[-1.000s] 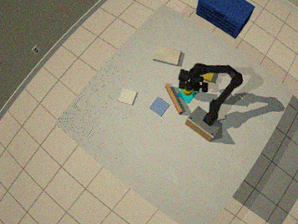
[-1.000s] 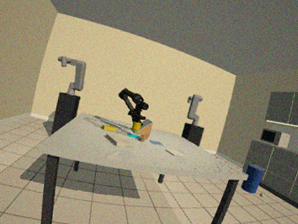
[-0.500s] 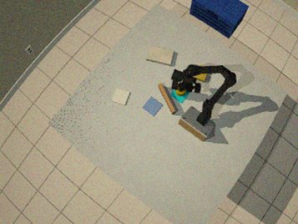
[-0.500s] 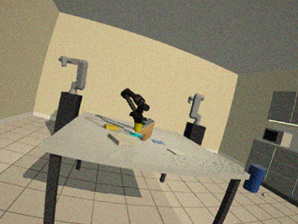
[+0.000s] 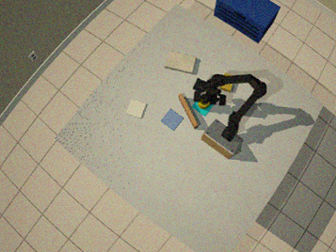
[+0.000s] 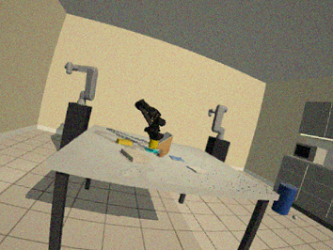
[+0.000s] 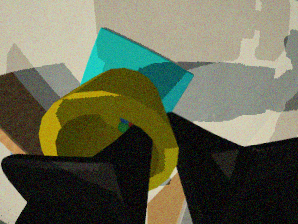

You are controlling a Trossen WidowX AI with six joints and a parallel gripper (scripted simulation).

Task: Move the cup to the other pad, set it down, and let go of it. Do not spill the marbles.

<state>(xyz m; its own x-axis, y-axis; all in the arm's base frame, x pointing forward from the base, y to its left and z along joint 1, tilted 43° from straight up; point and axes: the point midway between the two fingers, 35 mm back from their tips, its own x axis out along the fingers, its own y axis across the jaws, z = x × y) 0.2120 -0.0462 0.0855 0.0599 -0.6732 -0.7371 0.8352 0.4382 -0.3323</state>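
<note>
Right now my gripper tip is 6 cm above the teal block, 2 cm short of it and 1 cm to the right of it. From my gripper tip the other things lie so: yellow cup (2 cm to the left, 2 cm ahead); wooden bar (11 cm to the left, 7 cm ahead, 3 cm below); yellow block (21 cm to the right, 4 cm below).
</note>
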